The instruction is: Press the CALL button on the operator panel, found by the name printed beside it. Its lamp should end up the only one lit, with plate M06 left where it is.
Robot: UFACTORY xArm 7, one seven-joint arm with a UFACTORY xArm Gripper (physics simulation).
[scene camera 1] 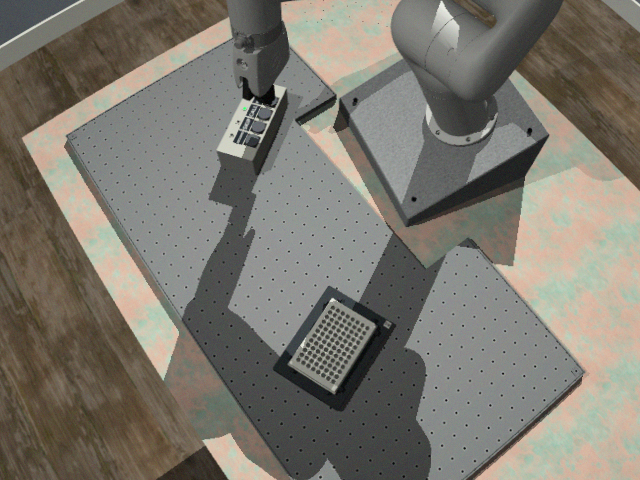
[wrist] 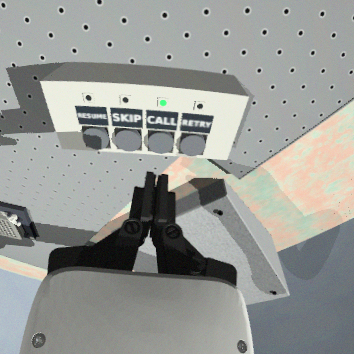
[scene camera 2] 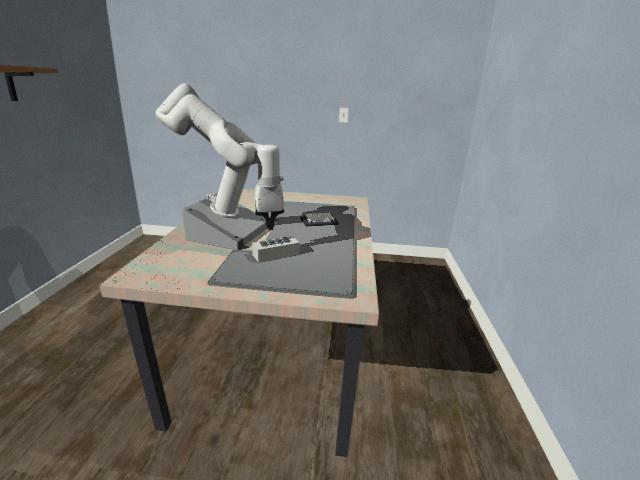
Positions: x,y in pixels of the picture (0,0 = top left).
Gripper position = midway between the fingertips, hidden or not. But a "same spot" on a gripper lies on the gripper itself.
gripper: scene camera 1 265,99; wrist; scene camera 2
same spot on gripper: (scene camera 2: 270,223) = (wrist: 157,201)
